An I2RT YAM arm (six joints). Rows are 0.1 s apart.
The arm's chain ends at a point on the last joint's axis. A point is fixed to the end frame.
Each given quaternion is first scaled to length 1.
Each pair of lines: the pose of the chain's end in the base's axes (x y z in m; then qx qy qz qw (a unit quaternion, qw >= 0)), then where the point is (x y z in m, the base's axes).
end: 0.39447, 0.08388, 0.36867, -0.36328, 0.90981, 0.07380, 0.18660
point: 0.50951 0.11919 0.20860
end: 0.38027, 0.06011, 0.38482, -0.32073, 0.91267, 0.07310, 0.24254
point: 0.51290 0.09292 0.23841
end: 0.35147, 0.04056, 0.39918, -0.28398, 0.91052, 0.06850, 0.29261
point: 0.49897 0.06866 0.26668
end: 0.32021, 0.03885, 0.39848, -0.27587, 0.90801, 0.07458, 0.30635
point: 0.47091 0.06833 0.26994
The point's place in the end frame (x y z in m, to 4 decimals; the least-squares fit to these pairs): -0.0361 -0.0534 0.1896
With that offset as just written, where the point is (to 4 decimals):
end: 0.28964, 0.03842, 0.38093, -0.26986, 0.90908, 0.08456, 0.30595
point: 0.4395 0.0699 0.2519
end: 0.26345, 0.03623, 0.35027, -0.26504, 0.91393, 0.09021, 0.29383
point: 0.4097 0.0676 0.2171
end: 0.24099, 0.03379, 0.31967, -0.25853, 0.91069, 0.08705, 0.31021
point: 0.3919 0.0639 0.1916
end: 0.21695, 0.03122, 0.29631, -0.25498, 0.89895, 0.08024, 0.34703
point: 0.3777 0.0609 0.1806
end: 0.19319, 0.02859, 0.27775, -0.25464, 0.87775, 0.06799, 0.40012
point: 0.3664 0.0580 0.1817
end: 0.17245, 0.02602, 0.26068, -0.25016, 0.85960, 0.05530, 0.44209
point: 0.3544 0.0534 0.1815
